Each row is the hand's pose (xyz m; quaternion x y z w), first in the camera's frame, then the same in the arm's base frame.
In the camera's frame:
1: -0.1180 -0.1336 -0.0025 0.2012 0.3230 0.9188 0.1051
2: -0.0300 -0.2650 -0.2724 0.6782 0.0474 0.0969 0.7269
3: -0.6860 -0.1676 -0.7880 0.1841 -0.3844 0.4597 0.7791
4: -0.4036 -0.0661 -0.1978 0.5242 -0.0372 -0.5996 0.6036
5: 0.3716 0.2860 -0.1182 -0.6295 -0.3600 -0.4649 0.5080
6: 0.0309 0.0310 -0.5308 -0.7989 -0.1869 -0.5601 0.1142
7: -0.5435 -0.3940 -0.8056 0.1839 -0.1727 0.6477 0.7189
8: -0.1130 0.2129 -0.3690 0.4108 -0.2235 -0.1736 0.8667
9: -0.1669 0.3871 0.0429 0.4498 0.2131 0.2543 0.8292
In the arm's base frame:
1: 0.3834 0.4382 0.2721 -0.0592 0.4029 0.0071 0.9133
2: 0.0852 0.3441 0.2786 -0.2508 -0.6604 -0.3324 0.6249
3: -0.0202 -0.0992 -0.4272 -0.8196 -0.2046 -0.2024 0.4954
4: 0.3744 0.2479 -0.0244 0.0635 0.9159 0.3954 0.0284
5: 0.4479 0.0672 0.8082 0.5446 0.0308 0.4709 0.6933
6: 0.0888 -0.0470 0.3506 0.2052 -0.2008 0.3501 0.8916
7: -0.2240 0.0524 -0.3411 -0.6878 -0.0343 -0.2347 0.6861
8: 0.3622 -0.0656 0.2808 -0.5043 -0.7168 -0.4267 0.2234
9: 0.7772 0.0983 0.3426 -0.2845 -0.3989 -0.5361 0.6874

